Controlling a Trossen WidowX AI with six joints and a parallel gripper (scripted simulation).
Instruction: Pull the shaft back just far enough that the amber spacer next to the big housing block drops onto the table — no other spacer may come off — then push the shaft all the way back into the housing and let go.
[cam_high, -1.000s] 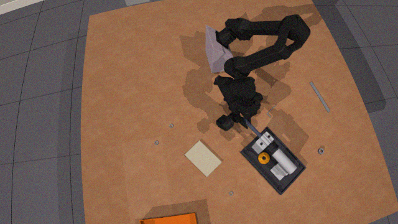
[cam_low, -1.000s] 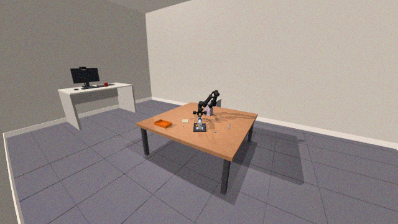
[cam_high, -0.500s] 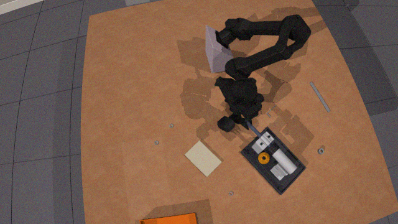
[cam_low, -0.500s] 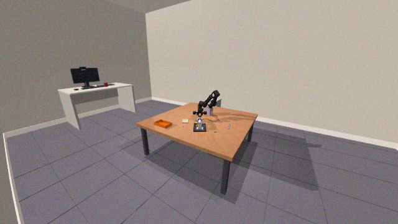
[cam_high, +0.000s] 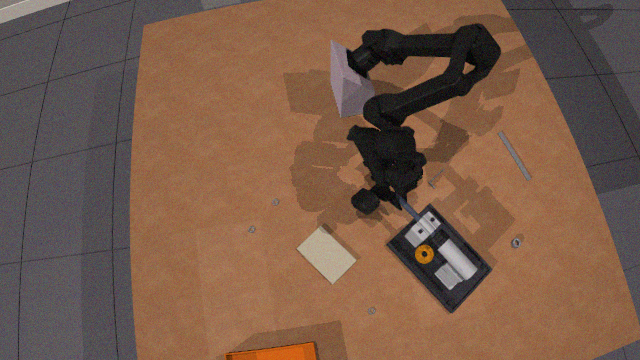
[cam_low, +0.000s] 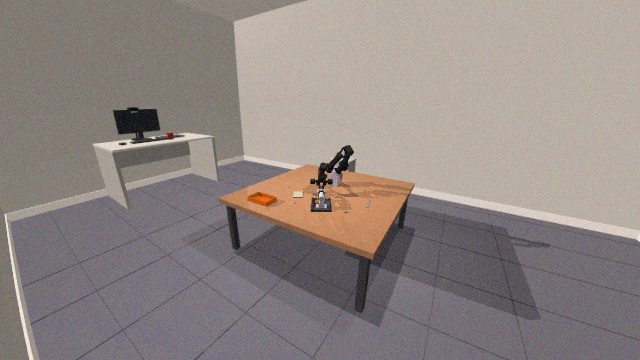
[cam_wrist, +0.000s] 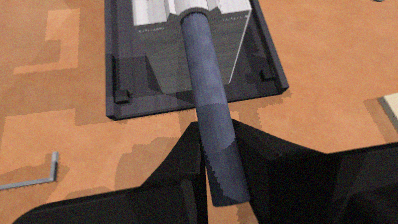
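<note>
The shaft is 4 cm ahead of my gripper tip, 3 cm to the left of it and 2 cm above it. The rest, counted from my gripper tip: amber spacer: 10 cm ahead, 5 cm to the left, 4 cm below; then metal bar: 36 cm to the left, 15 cm behind, 5 cm below; then cream pad: 18 cm to the right, 9 cm ahead, 5 cm below.
</note>
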